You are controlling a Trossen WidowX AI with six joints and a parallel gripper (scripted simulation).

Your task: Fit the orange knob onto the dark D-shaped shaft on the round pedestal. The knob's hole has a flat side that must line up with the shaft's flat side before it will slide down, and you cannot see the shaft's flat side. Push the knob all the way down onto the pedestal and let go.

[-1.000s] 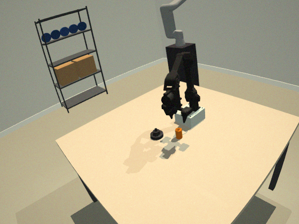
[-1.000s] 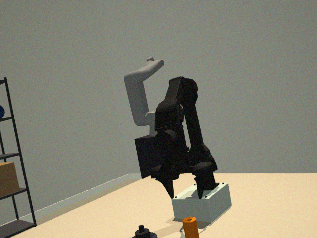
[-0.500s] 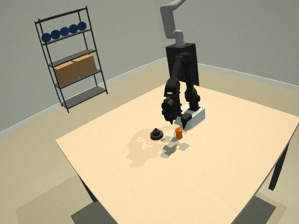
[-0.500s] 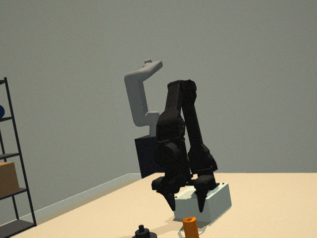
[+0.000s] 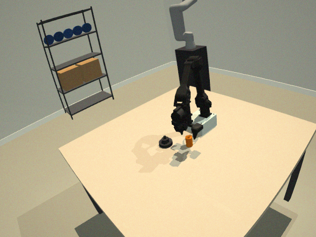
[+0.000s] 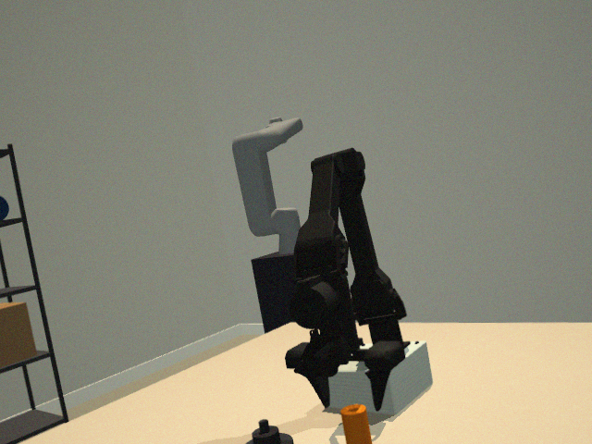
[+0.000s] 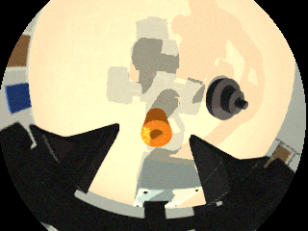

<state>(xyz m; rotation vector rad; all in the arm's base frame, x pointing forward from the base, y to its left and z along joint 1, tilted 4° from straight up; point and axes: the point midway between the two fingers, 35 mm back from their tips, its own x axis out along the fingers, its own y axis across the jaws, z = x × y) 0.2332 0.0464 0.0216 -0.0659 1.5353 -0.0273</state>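
Now: gripper tip 3 cm above the orange knob and 1 cm past it. The rest, counted from my gripper tip: dark round pedestal 13 cm to the right, 6 cm ahead, 3 cm below.
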